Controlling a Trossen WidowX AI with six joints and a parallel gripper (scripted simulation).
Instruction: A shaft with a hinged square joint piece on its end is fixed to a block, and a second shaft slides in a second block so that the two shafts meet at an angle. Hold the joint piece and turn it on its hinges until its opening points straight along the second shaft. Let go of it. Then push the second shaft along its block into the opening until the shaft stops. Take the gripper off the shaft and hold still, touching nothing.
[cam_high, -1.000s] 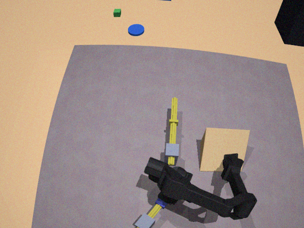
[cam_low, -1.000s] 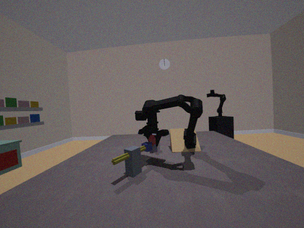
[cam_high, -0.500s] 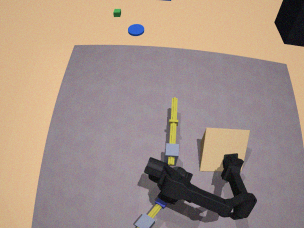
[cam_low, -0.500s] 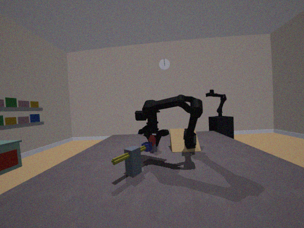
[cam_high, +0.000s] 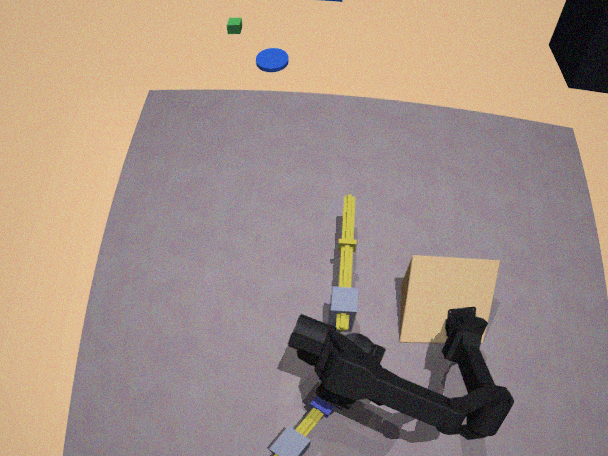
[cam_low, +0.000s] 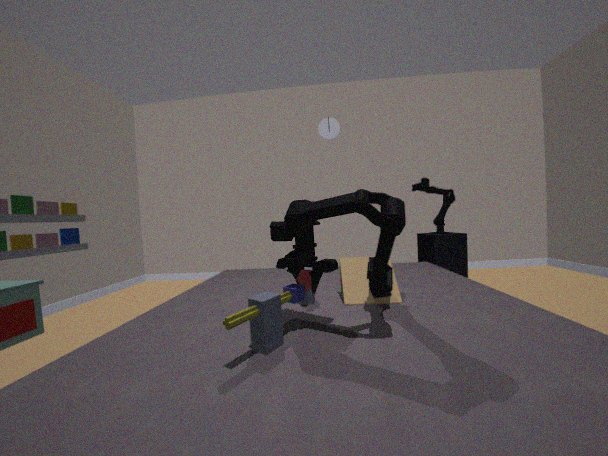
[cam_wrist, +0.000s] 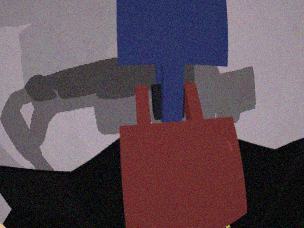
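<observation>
Right now the red joint piece is 4 cm above my gripper tip.
</observation>
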